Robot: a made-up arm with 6 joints.
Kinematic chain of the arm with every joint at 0, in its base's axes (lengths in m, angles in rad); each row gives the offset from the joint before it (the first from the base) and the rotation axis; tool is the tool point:
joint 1: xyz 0 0 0.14 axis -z
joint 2: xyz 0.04 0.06 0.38 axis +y
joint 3: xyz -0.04 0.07 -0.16 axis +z
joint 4: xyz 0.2 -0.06 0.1 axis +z
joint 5: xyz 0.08 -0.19 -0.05 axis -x
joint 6: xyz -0.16 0.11 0 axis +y
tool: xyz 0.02 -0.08 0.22
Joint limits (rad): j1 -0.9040..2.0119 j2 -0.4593..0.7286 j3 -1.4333..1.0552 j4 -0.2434..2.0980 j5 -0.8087..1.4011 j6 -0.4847..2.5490
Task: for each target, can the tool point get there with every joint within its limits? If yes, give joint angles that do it. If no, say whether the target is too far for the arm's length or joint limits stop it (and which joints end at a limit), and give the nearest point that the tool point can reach.
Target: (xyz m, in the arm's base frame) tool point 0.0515 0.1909 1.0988
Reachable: no: joint limits stop it (at a limit: joint 1, joint 2, joint 3) | nearest point 0.0503 0.2184 0.8443 | short by 0.256 m
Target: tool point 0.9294 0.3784 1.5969
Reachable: no: too far | nearest point 0.5201 0.2117 0.7847 | short by 0.925 m
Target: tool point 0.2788 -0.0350 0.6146
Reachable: yes | joints 0.1246 -0.2388 -0.5879 1.8215 0.1085 0.7399
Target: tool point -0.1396 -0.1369 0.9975
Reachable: no: joint limits stop it (at a limit: joint 2, joint 3) | nearest point -0.1552 -0.1522 0.8436 | short by 0.155 m
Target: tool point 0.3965 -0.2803 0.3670
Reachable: yes | joints 0.7991 -0.0256 0.1991 0.7691 1.1071 1.7602
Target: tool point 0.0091 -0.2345 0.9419
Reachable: no: joint limits stop it (at a limit: joint 1, joint 2, joint 3) | nearest point -0.0114 -0.2425 0.8384 | short by 0.106 m
